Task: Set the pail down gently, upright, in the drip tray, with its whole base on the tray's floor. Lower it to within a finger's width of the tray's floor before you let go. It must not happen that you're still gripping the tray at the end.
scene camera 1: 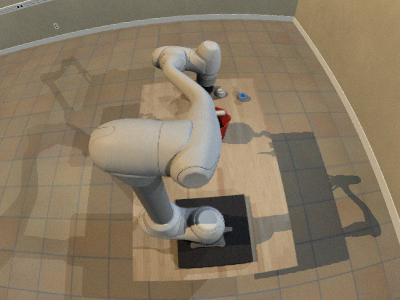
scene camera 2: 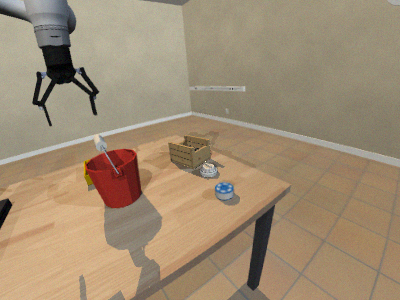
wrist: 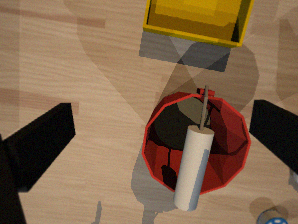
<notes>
In view: the gripper (scene camera 2: 73, 119), a red pail (scene camera 2: 118, 192) and a wooden crate (scene camera 2: 194, 151).
The gripper shows as well in the wrist view (wrist: 162, 117). The wrist view misses the wooden crate: it is out of frame.
</notes>
